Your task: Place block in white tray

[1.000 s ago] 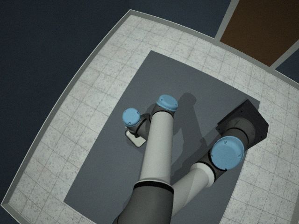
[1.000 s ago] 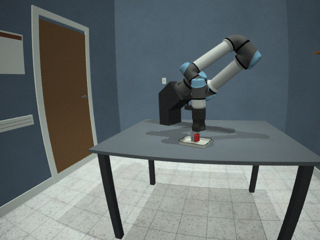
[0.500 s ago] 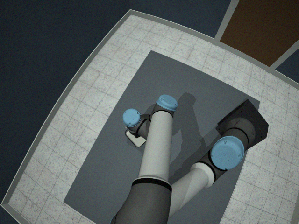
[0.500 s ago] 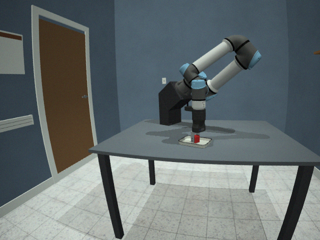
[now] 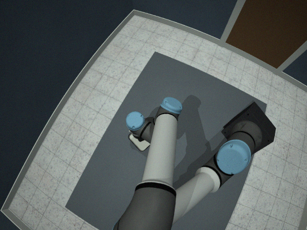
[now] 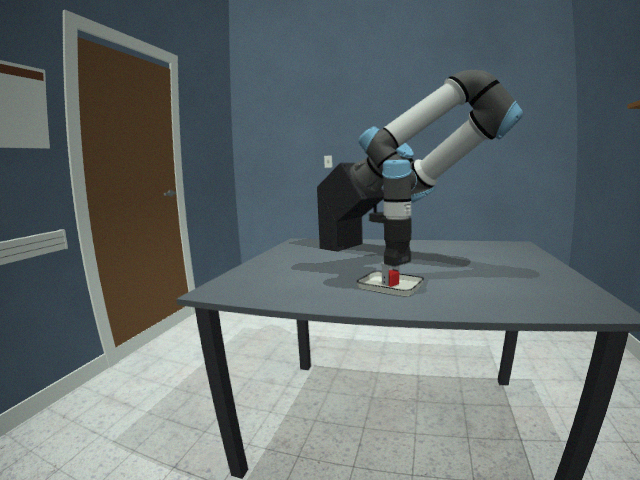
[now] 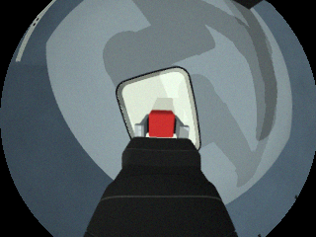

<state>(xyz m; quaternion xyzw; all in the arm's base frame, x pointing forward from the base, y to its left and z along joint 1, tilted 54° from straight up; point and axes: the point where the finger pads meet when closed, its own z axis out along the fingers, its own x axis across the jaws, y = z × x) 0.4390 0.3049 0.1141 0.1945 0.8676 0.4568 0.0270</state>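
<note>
My hand is right at the red block. From my hand the other things lie so: white tray (1 cm below).
</note>
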